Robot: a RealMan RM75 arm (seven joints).
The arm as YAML. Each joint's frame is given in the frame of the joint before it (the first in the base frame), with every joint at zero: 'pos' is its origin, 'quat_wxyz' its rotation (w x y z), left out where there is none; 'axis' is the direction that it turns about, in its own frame. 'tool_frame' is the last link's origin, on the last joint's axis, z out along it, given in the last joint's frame.
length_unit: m
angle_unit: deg
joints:
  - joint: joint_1
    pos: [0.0, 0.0, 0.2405]
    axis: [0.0, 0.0, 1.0]
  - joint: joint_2
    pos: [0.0, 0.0, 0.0]
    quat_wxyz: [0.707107, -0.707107, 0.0, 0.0]
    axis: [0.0, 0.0, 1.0]
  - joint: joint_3
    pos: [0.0, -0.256, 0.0]
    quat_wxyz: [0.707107, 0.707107, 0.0, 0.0]
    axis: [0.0, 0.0, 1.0]
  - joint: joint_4
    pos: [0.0, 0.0, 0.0]
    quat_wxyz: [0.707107, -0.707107, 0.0, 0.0]
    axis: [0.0, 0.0, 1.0]
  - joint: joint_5
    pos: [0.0, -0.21, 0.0]
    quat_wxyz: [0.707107, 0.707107, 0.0, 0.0]
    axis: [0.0, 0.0, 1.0]
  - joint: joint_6
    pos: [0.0, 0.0, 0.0]
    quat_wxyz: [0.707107, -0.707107, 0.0, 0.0]
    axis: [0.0, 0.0, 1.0]
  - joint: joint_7
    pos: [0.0, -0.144, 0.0]
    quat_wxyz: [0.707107, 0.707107, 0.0, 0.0]
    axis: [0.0, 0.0, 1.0]
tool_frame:
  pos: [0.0, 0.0, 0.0]
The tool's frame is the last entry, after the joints.
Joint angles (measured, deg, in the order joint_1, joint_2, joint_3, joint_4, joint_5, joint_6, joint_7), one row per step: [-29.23 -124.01 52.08 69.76 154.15 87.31 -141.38]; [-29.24 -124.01 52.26 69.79 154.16 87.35 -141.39]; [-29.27 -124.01 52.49 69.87 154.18 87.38 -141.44]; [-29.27 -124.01 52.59 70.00 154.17 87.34 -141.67]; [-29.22 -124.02 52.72 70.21 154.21 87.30 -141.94]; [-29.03 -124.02 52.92 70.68 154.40 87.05 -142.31]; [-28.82 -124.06 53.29 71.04 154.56 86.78 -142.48]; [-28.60 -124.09 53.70 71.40 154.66 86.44 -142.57]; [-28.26 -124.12 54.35 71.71 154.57 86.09 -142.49]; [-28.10 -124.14 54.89 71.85 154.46 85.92 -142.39]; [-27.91 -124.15 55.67 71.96 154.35 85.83 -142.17]
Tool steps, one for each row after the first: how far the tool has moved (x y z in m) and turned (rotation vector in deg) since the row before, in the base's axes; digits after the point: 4 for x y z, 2 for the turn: [0.0004 0.0000 -0.0004 -0.14 0.08 -0.11]; [0.0007 0.0002 -0.0003 -0.13 0.12 -0.15]; [0.0005 0.0003 0.0002 0.14 0.02 0.05]; [0.0004 0.0002 0.0004 0.17 0.09 0.08]; [-0.0002 0.0004 0.0014 0.51 0.37 0.08]; [0.0000 0.0001 0.0004 0.24 0.39 -0.12]; [0.0001 0.0003 0.0003 0.26 0.40 -0.24]; [0.0002 -0.0003 -0.0006 0.03 0.34 -0.44]; [0.0007 -0.0001 -0.0010 -0.17 0.20 -0.41]; [0.0009 -0.0005 -0.0017 -0.49 0.30 -0.58]
